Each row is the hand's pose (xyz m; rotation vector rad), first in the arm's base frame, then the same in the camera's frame.
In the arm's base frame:
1: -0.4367 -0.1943 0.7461 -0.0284 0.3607 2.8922
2: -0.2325 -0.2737 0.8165 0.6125 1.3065 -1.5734
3: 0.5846 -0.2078 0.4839 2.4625 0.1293 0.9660
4: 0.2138 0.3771 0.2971 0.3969 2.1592 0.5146
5: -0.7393 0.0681 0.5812 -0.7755 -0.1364 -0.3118
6: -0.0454 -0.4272 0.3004 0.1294 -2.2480 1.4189
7: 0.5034 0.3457 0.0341 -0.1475 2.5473 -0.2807
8: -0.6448 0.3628 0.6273 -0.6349 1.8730 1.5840
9: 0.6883 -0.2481 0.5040 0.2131 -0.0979 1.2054
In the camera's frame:
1: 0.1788 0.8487 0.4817 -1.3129 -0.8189 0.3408
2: 0.0035 0.7540 0.3664 3.0747 -0.5706 -0.1936
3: -0.3818 -0.0413 0.4063 0.0896 -2.5654 1.8042
4: -0.1249 0.1212 1.0560 1.1736 -0.6518 0.3762
5: 0.4453 0.9559 0.8059 0.8263 -1.0991 -2.4678
6: 0.2420 0.2400 0.3041 2.1138 1.4222 0.7495
7: -0.1540 -0.2701 1.0474 1.6254 0.1071 0.1733
8: 0.2802 0.9471 1.0715 0.1016 -0.2525 -0.0156
9: -0.4606 -0.1007 0.3511 -0.3643 -2.0691 -0.8122

